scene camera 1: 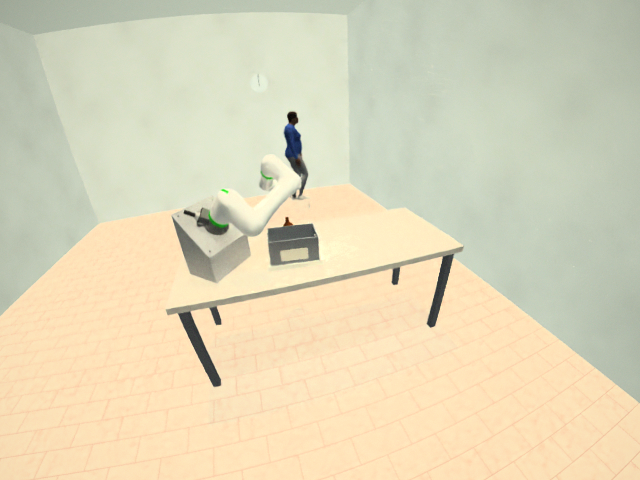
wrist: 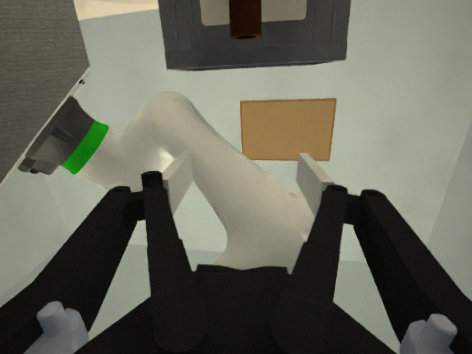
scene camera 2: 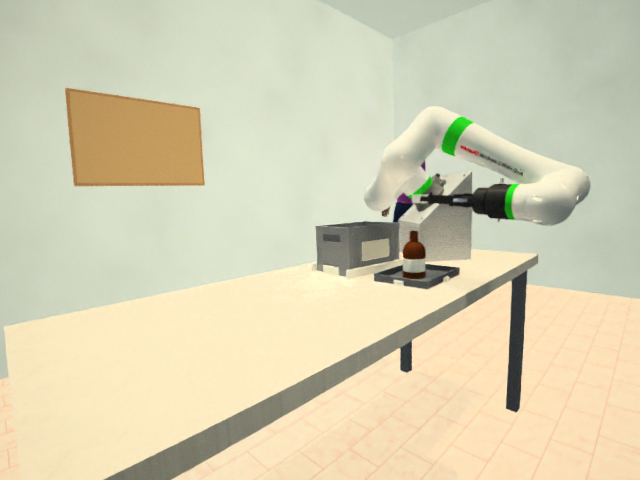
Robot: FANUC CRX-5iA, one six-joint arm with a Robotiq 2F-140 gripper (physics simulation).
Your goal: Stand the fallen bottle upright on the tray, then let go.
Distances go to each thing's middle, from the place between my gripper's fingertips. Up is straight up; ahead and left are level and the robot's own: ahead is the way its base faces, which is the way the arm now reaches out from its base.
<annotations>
My hand is 3 cm to the left of the brown bottle (scene camera 2: pixel 413 252) and 18 cm above it.
</annotations>
